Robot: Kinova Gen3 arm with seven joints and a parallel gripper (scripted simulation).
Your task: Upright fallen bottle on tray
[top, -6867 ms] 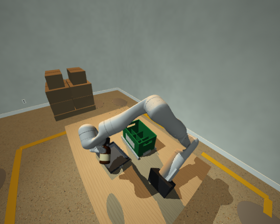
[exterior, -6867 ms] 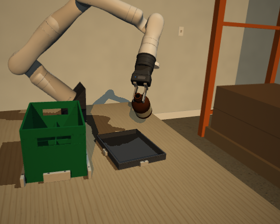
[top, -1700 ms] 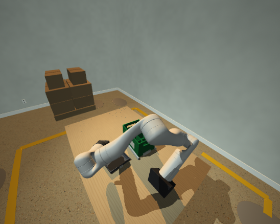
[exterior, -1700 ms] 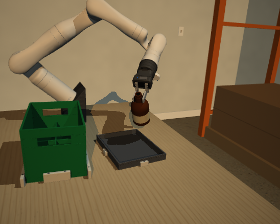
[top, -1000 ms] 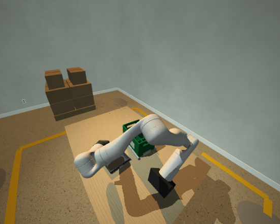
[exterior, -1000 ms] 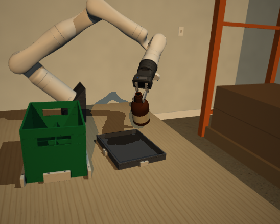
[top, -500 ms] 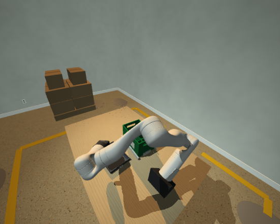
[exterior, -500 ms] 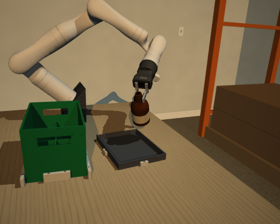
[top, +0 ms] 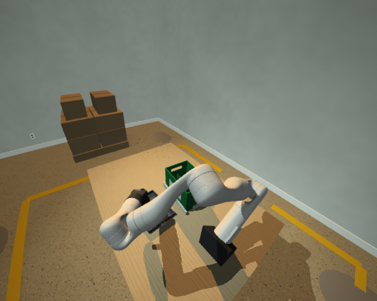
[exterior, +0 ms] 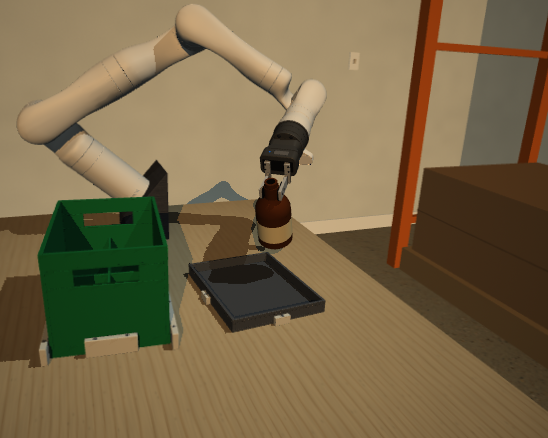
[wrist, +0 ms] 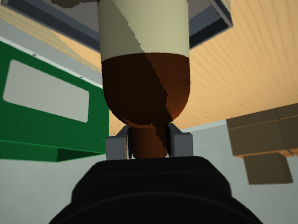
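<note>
The brown bottle is 50 mm below my hand, 10 mm to the left of it and 10 mm behind it. Round my hand: dark tray: 190 mm below, 40 mm to the right, 30 mm ahead; then green crate: 310 mm to the right, 120 mm below, 40 mm ahead.
</note>
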